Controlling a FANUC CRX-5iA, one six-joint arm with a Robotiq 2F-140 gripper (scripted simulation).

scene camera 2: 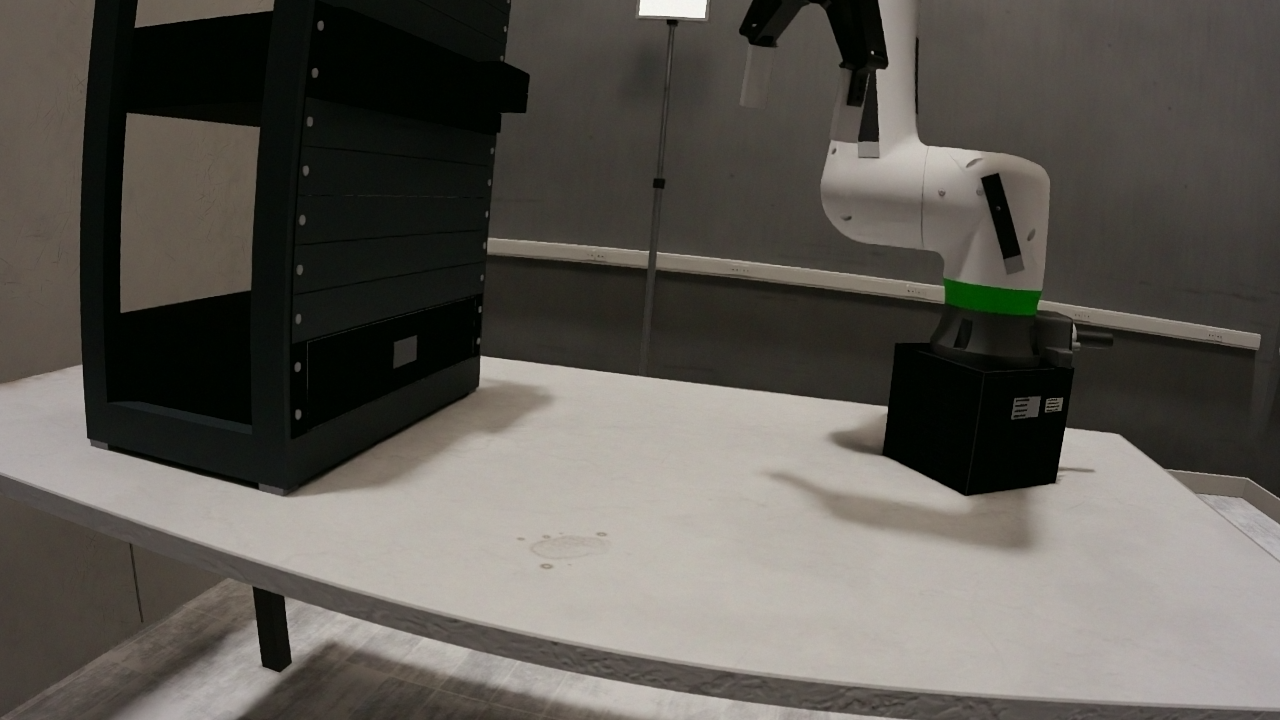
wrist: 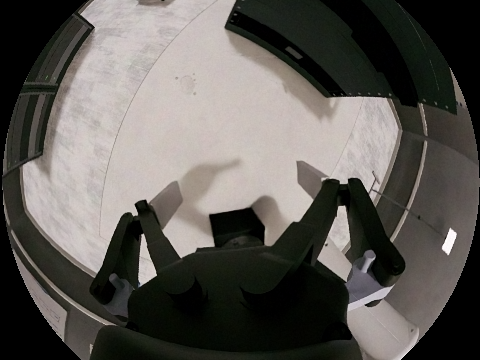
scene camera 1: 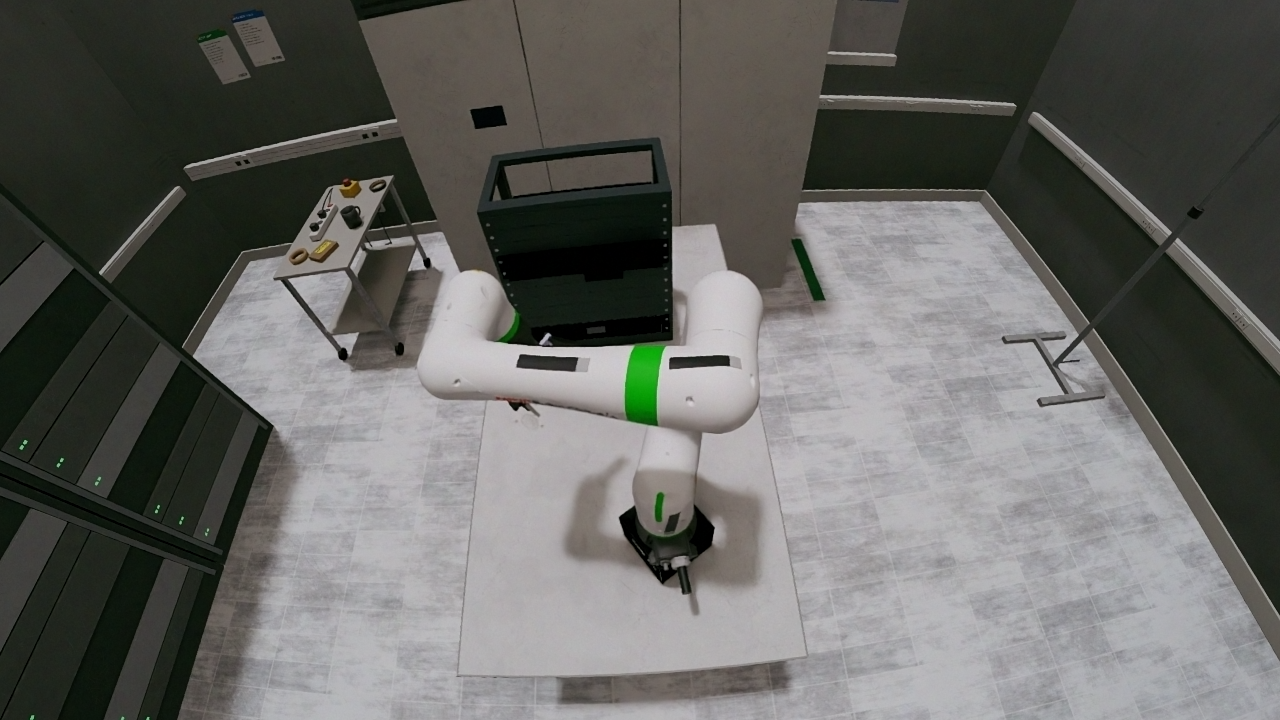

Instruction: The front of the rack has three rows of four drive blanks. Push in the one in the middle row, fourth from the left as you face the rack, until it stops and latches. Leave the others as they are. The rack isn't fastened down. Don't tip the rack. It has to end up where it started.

Path:
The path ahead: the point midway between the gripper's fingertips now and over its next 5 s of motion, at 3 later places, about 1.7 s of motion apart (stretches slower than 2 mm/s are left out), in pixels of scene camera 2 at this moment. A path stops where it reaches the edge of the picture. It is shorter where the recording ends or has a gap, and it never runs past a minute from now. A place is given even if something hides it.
The gripper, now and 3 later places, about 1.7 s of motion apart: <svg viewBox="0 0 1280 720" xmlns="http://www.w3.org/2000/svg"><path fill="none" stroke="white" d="M794 122L595 108L600 127L609 137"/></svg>

